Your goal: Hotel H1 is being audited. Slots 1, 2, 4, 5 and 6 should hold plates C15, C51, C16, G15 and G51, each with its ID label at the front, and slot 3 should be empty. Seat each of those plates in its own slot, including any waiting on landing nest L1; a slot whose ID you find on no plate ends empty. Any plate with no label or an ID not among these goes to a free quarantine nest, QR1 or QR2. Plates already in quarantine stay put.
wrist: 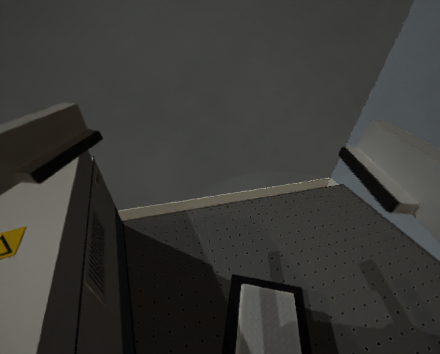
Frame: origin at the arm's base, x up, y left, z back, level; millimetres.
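Seen in the pictures: gripper, fingertip midpoint: (217,129).
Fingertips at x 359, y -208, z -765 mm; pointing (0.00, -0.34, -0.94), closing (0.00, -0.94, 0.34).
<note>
A point is followed by its place in that frame.
My gripper (217,129) @[x 359, y -209, z -765 mm] is open, with nothing between its fingers; one finger shows at the left and one at the right of the wrist view. Below and beyond them, at the bottom centre, a black-rimmed nest (232,310) @[x 63, y -239, z -764 mm] stands on the deck. A pale grey, flat plate-like surface (267,322) @[x 77, y -281, z -733 mm] lies inside its rim and is cut off by the lower edge of the view. No ID label or nest tag shows on it. Hotel H1, its slots and the quarantine nests do not show.
A tall instrument housing (57,260) @[x 257, y -84, z -774 mm] with a side vent (97,255) @[x 179, y -74, z -827 mm] and a yellow warning sign (12,242) @[x 259, y -43, z -798 mm] stands close at the left. The perforated deck (240,232) @[x 13, y -318, z -932 mm] ends at a pale raised edge strip (225,198). Finger-like shadows fall on the deck.
</note>
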